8 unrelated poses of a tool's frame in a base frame.
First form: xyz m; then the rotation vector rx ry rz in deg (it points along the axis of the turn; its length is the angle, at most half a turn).
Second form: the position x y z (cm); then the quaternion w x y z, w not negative. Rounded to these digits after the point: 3 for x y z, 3 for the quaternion.
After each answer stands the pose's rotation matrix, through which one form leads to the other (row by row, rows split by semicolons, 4 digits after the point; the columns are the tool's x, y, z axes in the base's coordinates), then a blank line. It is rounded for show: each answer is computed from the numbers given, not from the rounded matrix.
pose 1, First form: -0.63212 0.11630 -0.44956 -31.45 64.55 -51.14
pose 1, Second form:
-63.212 11.630 -44.956 0.718 -0.248 0.509 -0.404
0.1554 0.3270 0.9322; -0.8326 0.5511 -0.0545; -0.5316 -0.7677 0.3579

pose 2, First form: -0.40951 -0.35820 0.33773 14.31 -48.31 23.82
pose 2, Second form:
-40.951 -35.820 33.773 0.884 0.120 -0.405 0.200
0.5919 -0.4505 -0.6684; 0.2560 0.8914 -0.3741; 0.7643 0.0503 0.6429

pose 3, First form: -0.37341 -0.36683 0.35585 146.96 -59.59 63.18
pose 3, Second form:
-37.341 -36.683 35.585 0.081 0.858 -0.348 0.369
0.4857 -0.6569 0.5767; -0.5373 -0.7447 -0.3958; 0.6895 -0.1176 -0.7147

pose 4, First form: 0.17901 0.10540 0.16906 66.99 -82.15 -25.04
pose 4, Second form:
17.901 10.540 16.906 0.581 0.500 -0.614 -0.187
0.1767 -0.3968 -0.9007; -0.8318 0.4291 -0.3522; 0.5262 0.8114 -0.2542

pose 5, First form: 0.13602 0.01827 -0.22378 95.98 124.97 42.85
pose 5, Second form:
13.602 1.827 -22.378 0.145 0.582 0.757 0.260
-0.2814 0.8052 0.5219; 0.9561 0.1888 0.2242; 0.0820 0.5621 -0.8230

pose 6, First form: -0.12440 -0.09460 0.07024 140.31 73.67 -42.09
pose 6, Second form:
-12.440 -9.460 7.024 0.139 0.847 0.445 -0.254
0.4749 0.8249 -0.3067; 0.6831 -0.5652 -0.4625; -0.5549 0.0101 -0.8319

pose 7, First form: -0.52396 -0.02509 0.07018 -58.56 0.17 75.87
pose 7, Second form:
-52.396 -2.509 7.018 0.670 -0.454 0.001 0.588
0.3096 -0.7887 -0.5312; 0.7863 -0.1018 0.6094; -0.5347 -0.6063 0.5887

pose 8, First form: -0.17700 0.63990 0.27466 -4.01 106.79 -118.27
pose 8, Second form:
-17.700 63.990 27.466 0.179 -0.025 0.659 -0.730
-0.9348 0.2284 0.2719; -0.2937 -0.0671 -0.9535; -0.1996 -0.9712 0.1298

